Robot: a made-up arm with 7 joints. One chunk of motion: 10 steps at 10 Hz.
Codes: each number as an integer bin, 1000 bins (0 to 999) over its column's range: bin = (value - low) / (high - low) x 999, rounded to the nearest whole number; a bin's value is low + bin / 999 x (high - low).
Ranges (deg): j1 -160..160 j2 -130..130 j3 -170.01..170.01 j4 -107..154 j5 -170.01..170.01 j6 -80.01..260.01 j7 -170.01..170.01
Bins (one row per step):
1: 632 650 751 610 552 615 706
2: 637 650 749 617 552 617 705
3: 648 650 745 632 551 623 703
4: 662 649 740 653 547 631 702
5: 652 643 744 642 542 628 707
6: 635 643 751 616 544 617 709
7: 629 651 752 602 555 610 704
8: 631 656 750 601 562 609 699
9: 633 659 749 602 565 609 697
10: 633 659 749 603 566 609 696
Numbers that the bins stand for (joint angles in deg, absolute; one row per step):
1: 42.44 39.17 85.60 52.37 17.87 129.31 70.28
2: 44.04 39.17 84.92 54.20 17.87 129.99 69.94
3: 47.57 39.17 83.56 58.12 17.53 132.03 69.26
4: 52.05 38.91 81.86 63.60 16.17 134.76 68.92
5: 48.85 37.35 83.22 60.73 14.47 133.74 70.62
6: 43.40 37.35 85.60 53.94 15.15 129.99 71.31
7: 41.48 39.43 85.94 50.28 18.89 127.61 69.60
8: 42.12 40.73 85.26 50.02 21.27 127.27 67.90
9: 42.76 41.51 84.92 50.28 22.29 127.27 67.22
10: 42.76 41.51 84.92 50.54 22.63 127.27 66.88

